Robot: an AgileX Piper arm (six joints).
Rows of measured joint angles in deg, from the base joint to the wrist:
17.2 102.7 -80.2 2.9 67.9 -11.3
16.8 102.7 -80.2 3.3 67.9 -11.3
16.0 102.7 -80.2 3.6 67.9 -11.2
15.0 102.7 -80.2 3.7 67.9 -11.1
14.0 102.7 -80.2 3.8 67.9 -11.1
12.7 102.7 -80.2 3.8 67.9 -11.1
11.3 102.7 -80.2 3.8 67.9 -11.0
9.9 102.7 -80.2 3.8 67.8 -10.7
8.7 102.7 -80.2 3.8 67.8 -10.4
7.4 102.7 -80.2 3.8 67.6 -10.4
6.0 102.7 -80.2 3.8 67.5 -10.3
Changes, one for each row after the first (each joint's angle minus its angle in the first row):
-0.4 0.0 0.0 0.4 0.0 0.0
-1.2 0.0 0.0 0.7 0.0 0.1
-2.2 0.0 0.0 0.8 0.0 0.2
-3.2 0.0 0.0 0.9 0.0 0.2
-4.5 0.0 0.0 0.9 0.0 0.2
-5.9 0.0 0.0 0.9 0.0 0.3
-7.3 0.0 0.0 0.9 -0.1 0.6
-8.5 0.0 0.0 0.9 -0.1 0.9
-9.8 0.0 0.0 0.9 -0.3 0.9
-11.2 0.0 0.0 0.9 -0.4 1.0

